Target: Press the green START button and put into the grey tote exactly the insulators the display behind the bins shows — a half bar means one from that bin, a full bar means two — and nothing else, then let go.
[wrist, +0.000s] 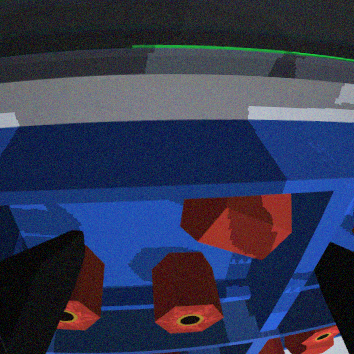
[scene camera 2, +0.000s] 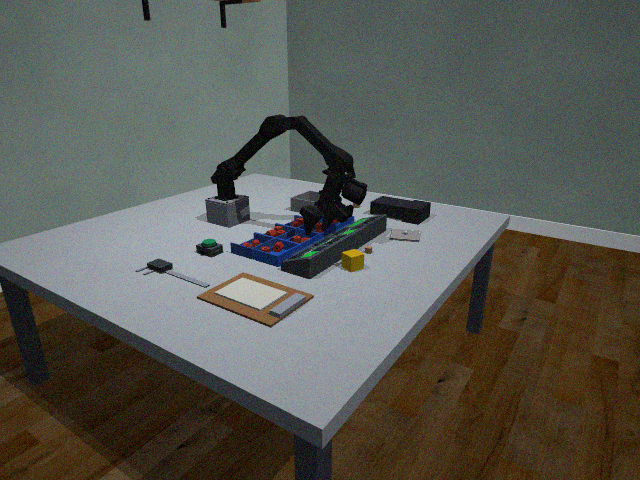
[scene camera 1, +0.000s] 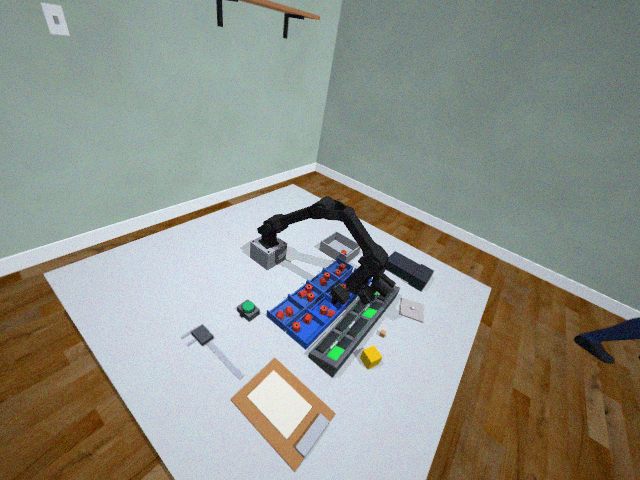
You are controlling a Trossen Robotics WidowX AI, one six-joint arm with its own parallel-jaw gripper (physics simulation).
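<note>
The open gripper (scene camera 1: pixel 352 296) (scene camera 2: pixel 318 227) (wrist: pixel 205 241) is empty, low over the display-side row of the blue bins (scene camera 1: pixel 306 341) (scene camera 2: pixel 268 257) (wrist: pixel 140 155). In the wrist view, an upright insulator (wrist: pixel 187 280) and a tilted insulator (wrist: pixel 240 225) show between the fingers; another insulator (wrist: pixel 91 285) is partly behind the left finger. The grey tote (scene camera 1: pixel 330 252) (scene camera 2: pixel 299 203) holds a red insulator (scene camera 1: pixel 343 252). The green button (scene camera 1: pixel 248 306) (scene camera 2: pixel 208 241) is left of the bins. The dark display (scene camera 1: pixel 321 363) (scene camera 2: pixel 336 253) shows green bars; the arm hides part, and bar lengths are unclear.
A black box (scene camera 1: pixel 409 269) (scene camera 2: pixel 399 208) stands beyond the display. A yellow cube (scene camera 1: pixel 371 357) (scene camera 2: pixel 353 259), a small tan cube (scene camera 1: pixel 382 333) (scene camera 2: pixel 368 249) and a pale plate (scene camera 1: pixel 411 310) (scene camera 2: pixel 404 235) lie beside it. A clipboard (scene camera 1: pixel 258 408) (scene camera 2: pixel 211 298) and calipers (scene camera 1: pixel 202 334) (scene camera 2: pixel 159 265) lie nearer the cameras.
</note>
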